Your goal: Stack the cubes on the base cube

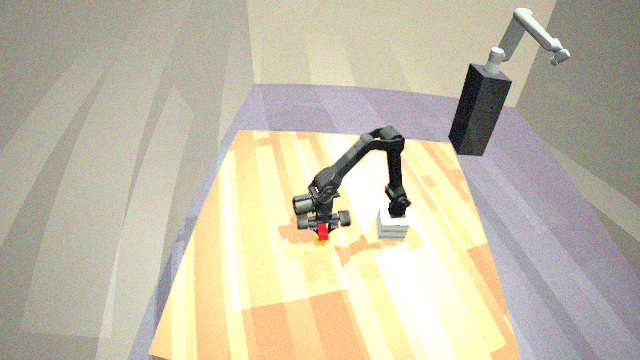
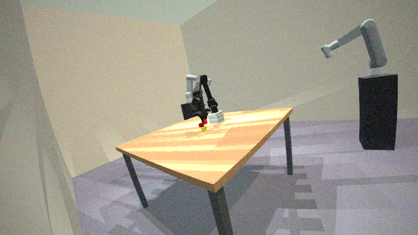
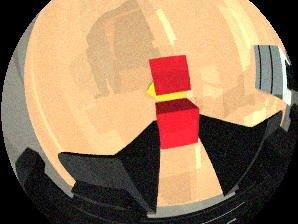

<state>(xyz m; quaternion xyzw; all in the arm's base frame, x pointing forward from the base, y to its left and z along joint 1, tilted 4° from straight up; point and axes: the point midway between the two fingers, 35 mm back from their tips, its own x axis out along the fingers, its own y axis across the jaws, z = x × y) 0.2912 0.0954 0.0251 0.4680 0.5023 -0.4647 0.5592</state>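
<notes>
My gripper tip is 6 cm above the yellow base cube and 2 cm to the left of it.
</notes>
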